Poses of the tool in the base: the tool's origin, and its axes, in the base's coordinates. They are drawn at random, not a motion.
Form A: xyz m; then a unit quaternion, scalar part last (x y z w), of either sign.
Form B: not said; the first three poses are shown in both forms.
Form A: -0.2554, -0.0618, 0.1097, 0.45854, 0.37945, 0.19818, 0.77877
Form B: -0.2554, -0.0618, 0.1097, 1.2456, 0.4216, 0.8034
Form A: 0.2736, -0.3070, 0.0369, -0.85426, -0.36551, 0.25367, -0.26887
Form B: 0.2736, -0.3070, 0.0369, 2.7811, 0.6815, 0.6796
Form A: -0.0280, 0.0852, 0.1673, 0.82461, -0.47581, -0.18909, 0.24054
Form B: -0.0280, 0.0852, 0.1673, 2.5245, 0.0830, -1.0732
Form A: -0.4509, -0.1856, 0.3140, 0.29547, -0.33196, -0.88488, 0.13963
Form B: -0.4509, -0.1856, 0.3140, 0.8363, 0.4447, -2.6283
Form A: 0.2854, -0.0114, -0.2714, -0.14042, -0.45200, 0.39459, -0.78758
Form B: 0.2854, -0.0114, -0.2714, -0.2408, 0.9663, -1.0557
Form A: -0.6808, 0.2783, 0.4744, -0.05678, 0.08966, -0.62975, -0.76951
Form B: -0.6808, 0.2783, 0.4744, -0.0261, -0.2111, 1.3745
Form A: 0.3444, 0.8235, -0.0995, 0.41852, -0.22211, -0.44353, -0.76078
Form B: 0.3444, 0.8235, -0.0995, -0.6736, 0.7884, 0.7664
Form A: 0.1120, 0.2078, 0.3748, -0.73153, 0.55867, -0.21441, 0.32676
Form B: 0.1120, 0.2078, 0.3748, -2.3398, 0.0514, -1.2826
